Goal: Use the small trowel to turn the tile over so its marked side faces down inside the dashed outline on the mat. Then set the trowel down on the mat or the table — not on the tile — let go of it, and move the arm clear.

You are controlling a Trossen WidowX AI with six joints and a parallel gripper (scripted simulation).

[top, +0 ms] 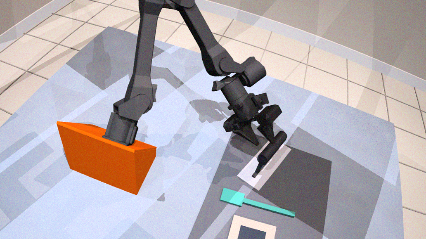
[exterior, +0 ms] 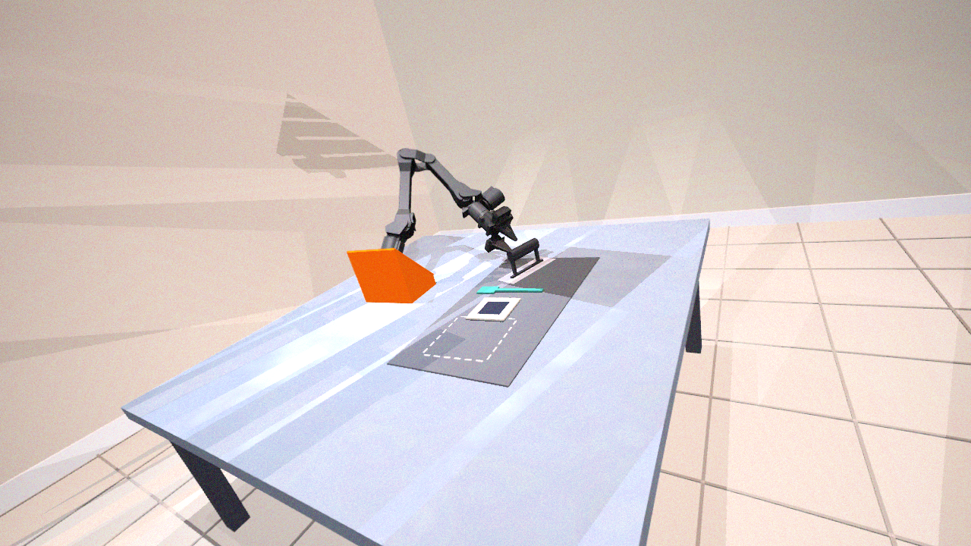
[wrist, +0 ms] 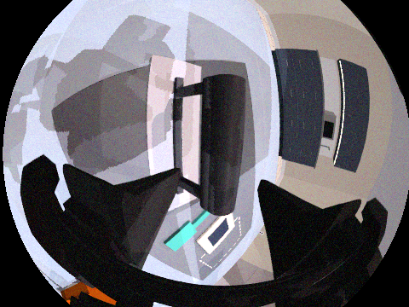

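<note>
The teal trowel is 1 cm behind my gripper tip, 15 cm to the right of it and 8 cm below it. Also, from my gripper tip: tile 1 cm ahead, 26 cm to the right, 8 cm below; then dark mat 3 cm ahead, 22 cm to the right, 11 cm below.
</note>
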